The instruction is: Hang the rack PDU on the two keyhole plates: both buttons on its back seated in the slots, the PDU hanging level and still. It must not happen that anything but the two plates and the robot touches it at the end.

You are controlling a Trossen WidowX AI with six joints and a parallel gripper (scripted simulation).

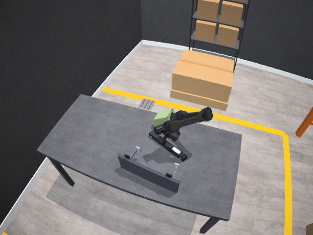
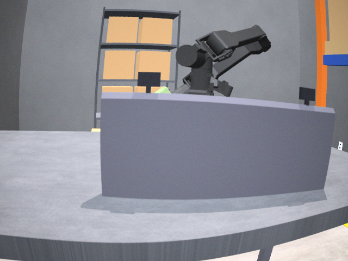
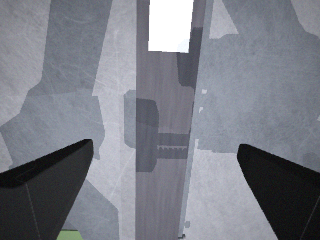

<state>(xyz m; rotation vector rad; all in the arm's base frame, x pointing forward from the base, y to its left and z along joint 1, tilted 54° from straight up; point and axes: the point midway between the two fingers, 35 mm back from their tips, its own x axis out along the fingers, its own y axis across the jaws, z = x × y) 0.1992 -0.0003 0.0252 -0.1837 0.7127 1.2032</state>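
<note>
My hand is 2 cm to the left of the rack PDU and 8 cm above it. From my hand the other things lie so: grey panel 31 cm ahead, 4 cm to the right, 3 cm below.
</note>
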